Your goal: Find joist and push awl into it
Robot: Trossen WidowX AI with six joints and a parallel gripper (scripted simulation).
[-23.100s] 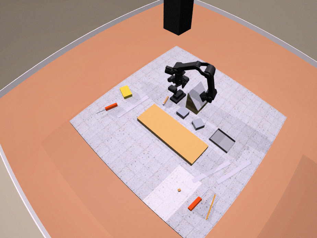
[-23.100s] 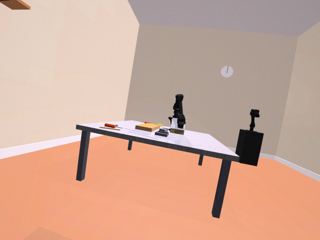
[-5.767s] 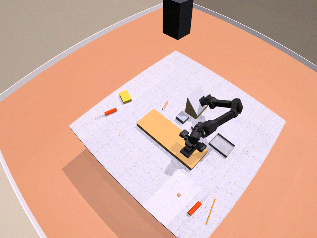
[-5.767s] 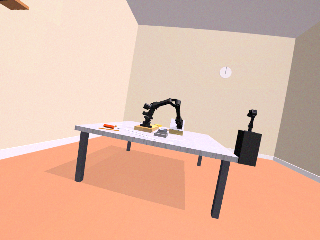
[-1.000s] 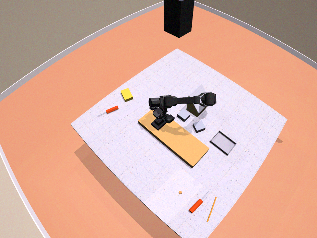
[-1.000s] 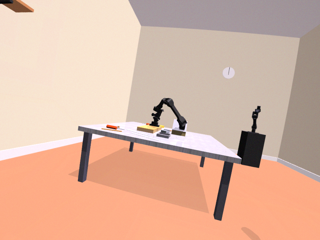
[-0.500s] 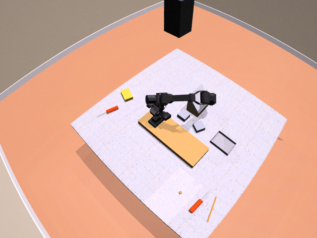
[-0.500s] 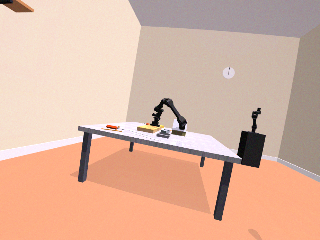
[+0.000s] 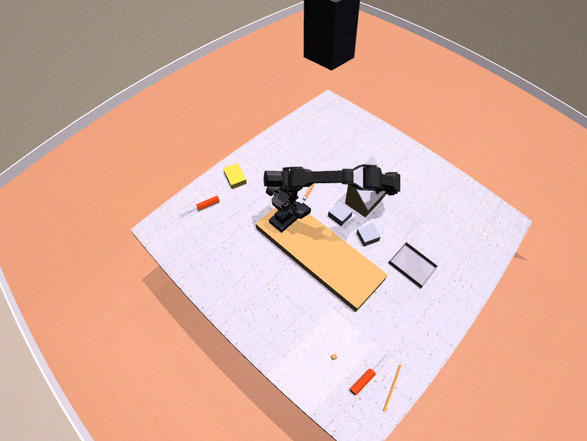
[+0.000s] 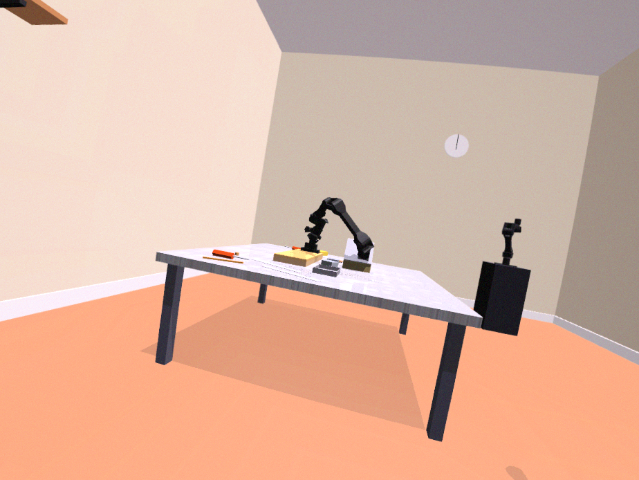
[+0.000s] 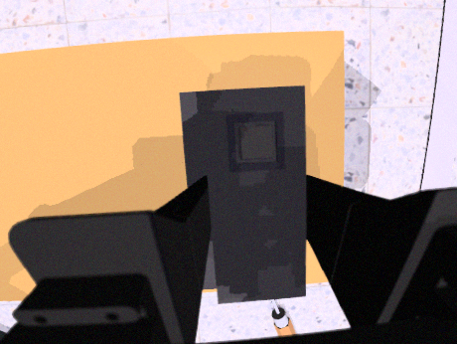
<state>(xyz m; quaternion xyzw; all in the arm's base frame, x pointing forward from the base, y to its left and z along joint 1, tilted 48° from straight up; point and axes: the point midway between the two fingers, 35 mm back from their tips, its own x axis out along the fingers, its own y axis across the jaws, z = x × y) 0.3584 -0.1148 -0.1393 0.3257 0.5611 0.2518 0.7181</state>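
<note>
Right now the grey tray is 210 mm behind my gripper tip, 500 mm to the left of it and 50 mm below it. Also, from my gripper tip: stud finder: 10 mm ahead, 20 mm above; then yellow block: 30 mm behind, 340 mm to the right, 50 mm below; then awl: 160 mm behind, 40 mm to the right, 60 mm below.
</note>
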